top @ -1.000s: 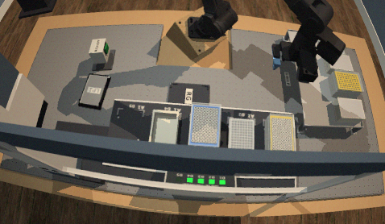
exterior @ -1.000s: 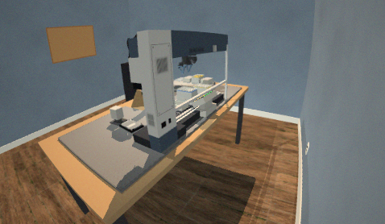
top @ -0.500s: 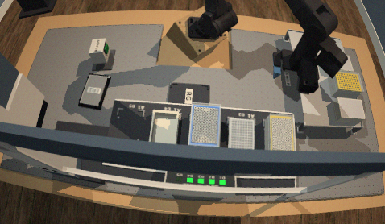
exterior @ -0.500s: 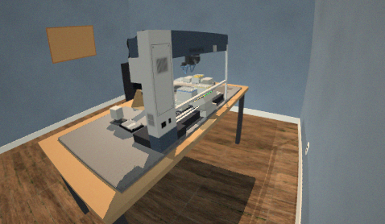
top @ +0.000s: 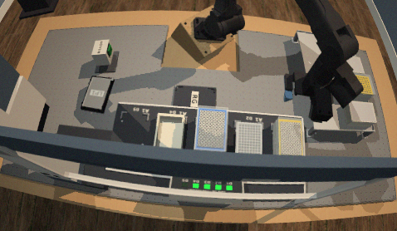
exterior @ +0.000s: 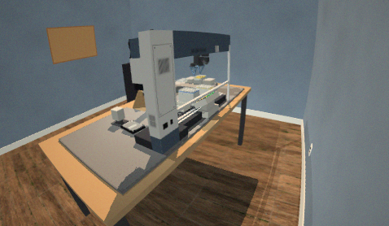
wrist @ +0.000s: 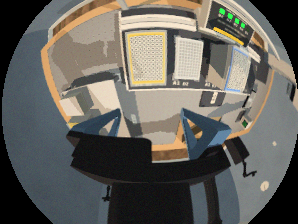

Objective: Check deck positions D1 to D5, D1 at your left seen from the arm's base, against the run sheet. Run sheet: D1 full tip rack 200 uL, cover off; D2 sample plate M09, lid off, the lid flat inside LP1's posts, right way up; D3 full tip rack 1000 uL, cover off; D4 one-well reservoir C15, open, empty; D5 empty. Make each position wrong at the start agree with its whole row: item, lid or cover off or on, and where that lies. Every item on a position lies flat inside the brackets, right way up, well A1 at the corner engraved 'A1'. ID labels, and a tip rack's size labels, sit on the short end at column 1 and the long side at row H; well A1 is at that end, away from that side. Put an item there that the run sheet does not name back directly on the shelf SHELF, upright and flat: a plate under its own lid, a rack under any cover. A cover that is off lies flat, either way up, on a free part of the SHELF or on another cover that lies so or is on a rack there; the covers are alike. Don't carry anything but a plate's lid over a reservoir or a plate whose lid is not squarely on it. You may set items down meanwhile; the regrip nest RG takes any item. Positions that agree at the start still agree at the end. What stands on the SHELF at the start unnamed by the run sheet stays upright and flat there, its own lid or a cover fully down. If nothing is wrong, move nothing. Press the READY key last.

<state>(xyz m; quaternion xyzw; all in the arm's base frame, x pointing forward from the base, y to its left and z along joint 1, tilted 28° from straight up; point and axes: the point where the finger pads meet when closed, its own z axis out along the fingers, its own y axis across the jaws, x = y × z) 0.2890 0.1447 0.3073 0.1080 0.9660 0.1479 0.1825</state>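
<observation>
The yellow-framed tip rack lies 13 cm below my hand, 6 cm ahead of it and 1 cm to the right of it. From my hand the other things lie so: white well plate: 17 cm below, 13 cm to the right, 5 cm ahead; then blue-framed tip rack: 26 cm to the right, 11 cm below, 3 cm ahead; then shelf: 28 cm to the left, 18 cm behind, 17 cm below.
</observation>
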